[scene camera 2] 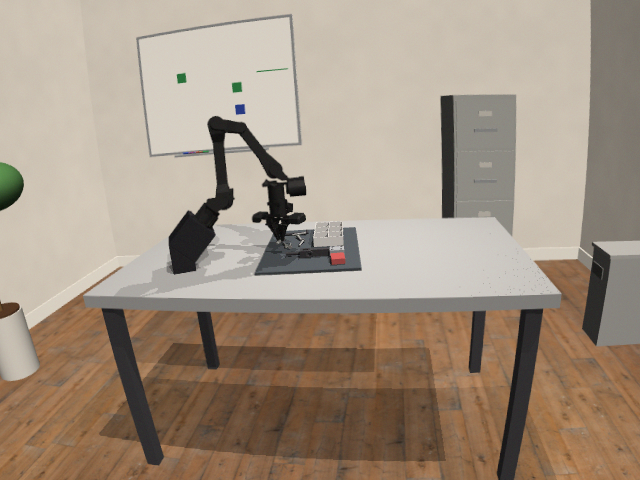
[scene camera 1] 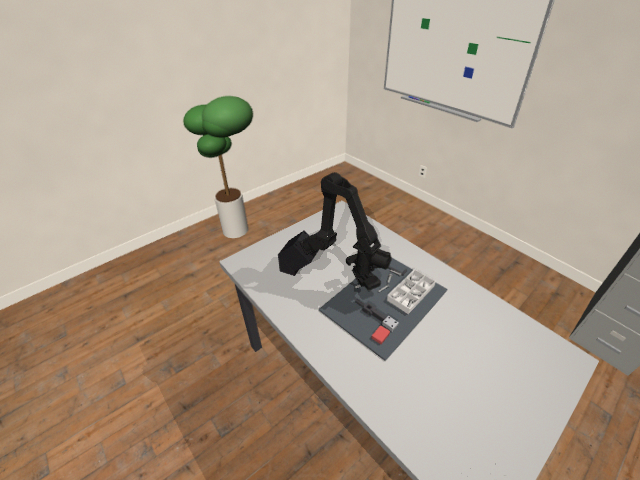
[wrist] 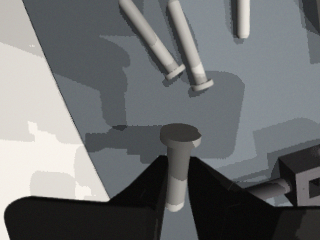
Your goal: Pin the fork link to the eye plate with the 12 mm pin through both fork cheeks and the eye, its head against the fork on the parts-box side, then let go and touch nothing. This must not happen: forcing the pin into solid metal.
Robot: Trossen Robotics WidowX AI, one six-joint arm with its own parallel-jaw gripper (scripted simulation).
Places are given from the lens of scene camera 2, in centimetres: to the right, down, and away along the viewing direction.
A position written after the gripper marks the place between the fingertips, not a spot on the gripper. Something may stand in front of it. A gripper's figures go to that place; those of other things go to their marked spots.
gripper (scene camera 2: pixel 280 241): -14, 0, 160
white parts box (scene camera 2: pixel 324 235): 2, -2, 170
dark mat (scene camera 2: pixel 274 260): -15, 7, 153
